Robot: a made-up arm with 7 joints.
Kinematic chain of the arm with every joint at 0, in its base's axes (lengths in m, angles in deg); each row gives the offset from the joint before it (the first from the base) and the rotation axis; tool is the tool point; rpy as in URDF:
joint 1: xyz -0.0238 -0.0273 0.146 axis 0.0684 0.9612 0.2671
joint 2: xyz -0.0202 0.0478 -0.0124 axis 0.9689 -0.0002 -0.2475
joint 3: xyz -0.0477 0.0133 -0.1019 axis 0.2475 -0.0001 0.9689
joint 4: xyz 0.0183 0.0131 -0.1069 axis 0.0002 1 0
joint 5: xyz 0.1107 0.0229 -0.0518 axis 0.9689 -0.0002 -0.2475
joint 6: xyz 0.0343 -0.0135 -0.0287 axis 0.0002 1 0
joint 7: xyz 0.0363 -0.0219 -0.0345 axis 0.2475 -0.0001 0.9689
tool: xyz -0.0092 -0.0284 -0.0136 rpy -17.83 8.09 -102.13
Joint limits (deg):
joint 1: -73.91..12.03
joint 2: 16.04..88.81
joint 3: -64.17..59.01
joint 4: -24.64..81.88
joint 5: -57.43..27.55
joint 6: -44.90..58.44
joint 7: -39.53..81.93
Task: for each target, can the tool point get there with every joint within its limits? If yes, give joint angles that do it. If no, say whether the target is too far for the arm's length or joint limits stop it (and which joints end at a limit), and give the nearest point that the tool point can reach.
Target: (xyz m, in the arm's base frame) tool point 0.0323 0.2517 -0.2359
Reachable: yes | joints -3.18 24.78 28.09 46.84 -19.07 -11.64 61.32
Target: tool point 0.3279 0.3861 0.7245
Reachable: no: too far | nearest point 0.1652 0.2836 0.3996 | short by 0.378 m
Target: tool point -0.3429 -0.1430 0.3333
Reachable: no: joint limits stop it (at a limit: joint 1, joint 2, joint 3, joint 4, joint 5, joint 6) | nearest point -0.1135 0.1296 0.3510 | short by 0.357 m
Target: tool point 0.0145 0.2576 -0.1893
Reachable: yes | joints -0.60 59.96 -35.20 34.30 -28.27 -22.81 24.99
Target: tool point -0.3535 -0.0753 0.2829
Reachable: no: joint limits stop it (at a limit: joint 1, joint 2, joint 3, joint 4, joint 5, joint 6) | nearest point -0.1159 0.1319 0.3517 | short by 0.323 m
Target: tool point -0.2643 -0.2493 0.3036
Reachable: no: joint limits stop it (at a limit: joint 1, joint 2, joint 3, joint 4, joint 5) | nearest point -0.1175 -0.1349 -0.0468 | short by 0.397 m
